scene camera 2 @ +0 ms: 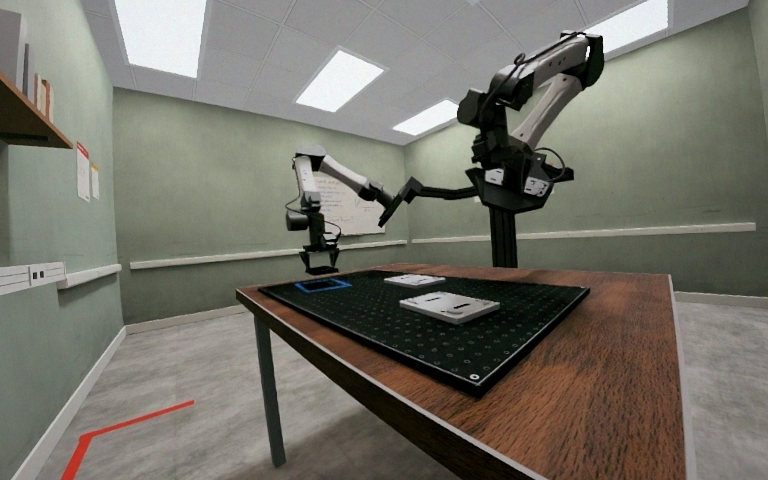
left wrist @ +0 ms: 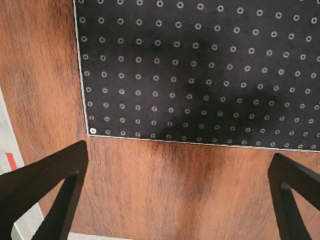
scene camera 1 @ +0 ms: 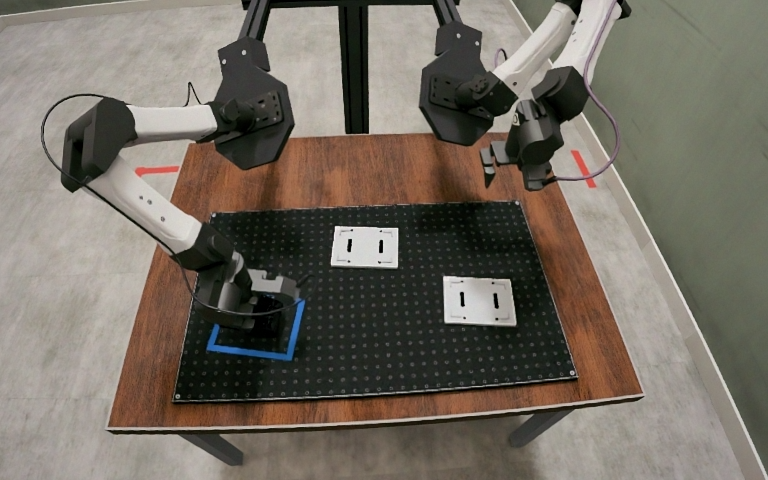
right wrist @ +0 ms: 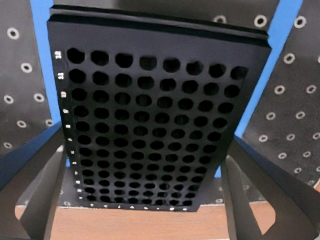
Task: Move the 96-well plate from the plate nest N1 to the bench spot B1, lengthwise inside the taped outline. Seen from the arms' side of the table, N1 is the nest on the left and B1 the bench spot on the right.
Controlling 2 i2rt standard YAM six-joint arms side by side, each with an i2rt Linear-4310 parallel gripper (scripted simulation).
In view: the left gripper (scene camera 2: 500,196), the right gripper (scene camera 2: 321,272) and a black 96-well plate (right wrist: 149,143).
The left gripper also shows in the left wrist view (left wrist: 179,157) and in scene camera 1 (scene camera 1: 507,185). The right gripper shows as well in the right wrist view (right wrist: 147,132). The left wrist view misses the black 96-well plate: it is out of frame.
